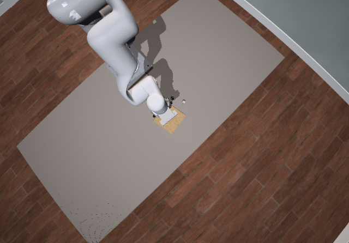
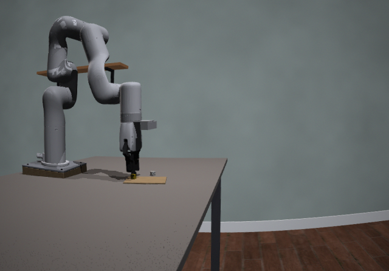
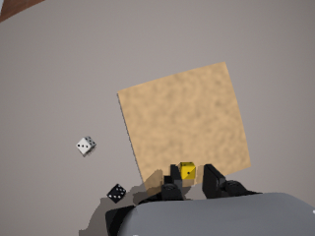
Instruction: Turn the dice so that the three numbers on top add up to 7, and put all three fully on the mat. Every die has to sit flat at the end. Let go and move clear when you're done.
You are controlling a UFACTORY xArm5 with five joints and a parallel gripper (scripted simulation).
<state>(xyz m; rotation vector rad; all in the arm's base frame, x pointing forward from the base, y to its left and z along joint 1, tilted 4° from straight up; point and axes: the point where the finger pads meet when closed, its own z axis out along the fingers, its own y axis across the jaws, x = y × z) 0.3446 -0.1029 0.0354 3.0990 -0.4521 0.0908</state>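
Right now my hand is 4 cm above the yellow die. From my hand the other things lie so: white die 12 cm to the left, 6 cm ahead, 4 cm below; then black die 10 cm to the left, 4 cm below, 1 cm behind; then tan mat 5 cm below, 5 cm ahead, 1 cm to the right.
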